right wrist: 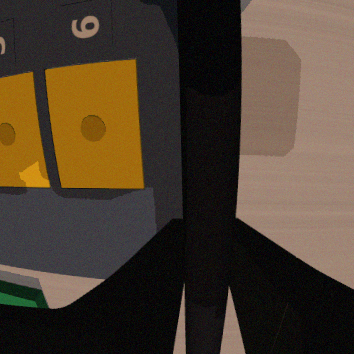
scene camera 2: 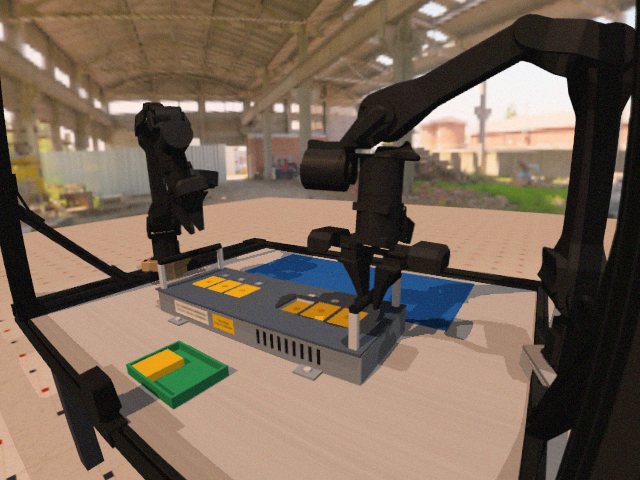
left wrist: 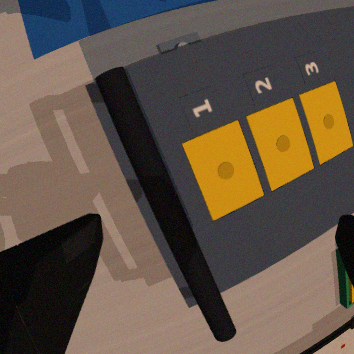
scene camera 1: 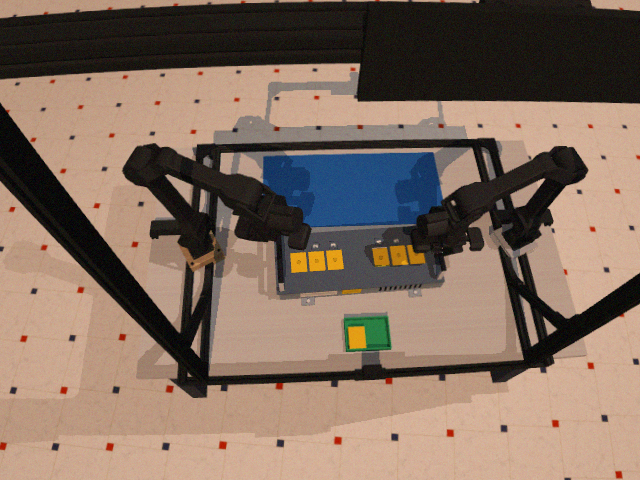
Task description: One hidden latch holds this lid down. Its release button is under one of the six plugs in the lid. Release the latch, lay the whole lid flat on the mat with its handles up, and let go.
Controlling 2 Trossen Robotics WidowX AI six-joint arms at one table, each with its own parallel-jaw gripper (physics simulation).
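There's a blue mat in view, and a green tray as well. The right gripper is in view too, and it appears in the right wrist view and in scene camera 1. As for the left gripper, it's open and holding nothing, and you'd find it in the left wrist view and in scene camera 1.
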